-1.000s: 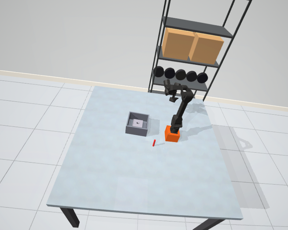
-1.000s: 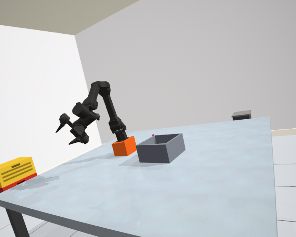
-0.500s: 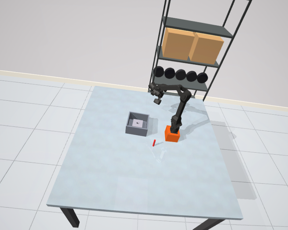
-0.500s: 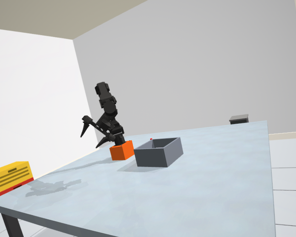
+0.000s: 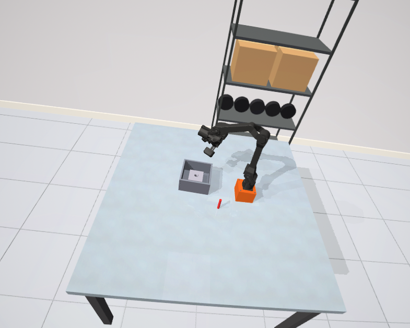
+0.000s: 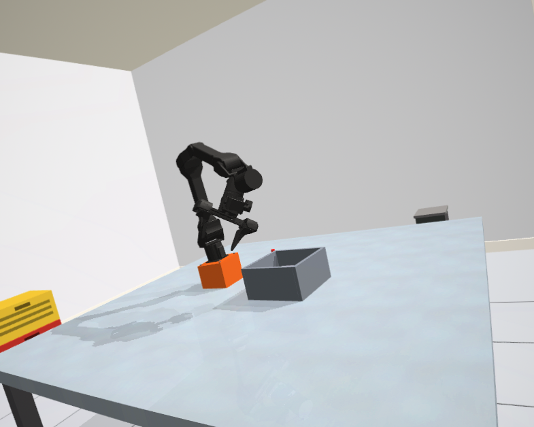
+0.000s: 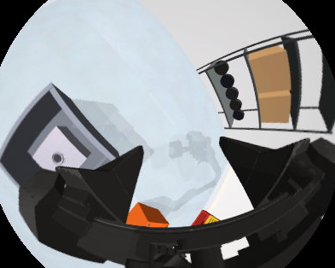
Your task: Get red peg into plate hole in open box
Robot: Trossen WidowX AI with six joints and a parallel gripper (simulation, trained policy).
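My gripper tip is now 35 cm to the right of the red peg, 15 cm above it and 5 cm past it. The rest, counted from my gripper tip: light grey plate 16 cm to the left, 15 cm below, 10 cm ahead; grey box 17 cm below, 16 cm to the left, 10 cm ahead.
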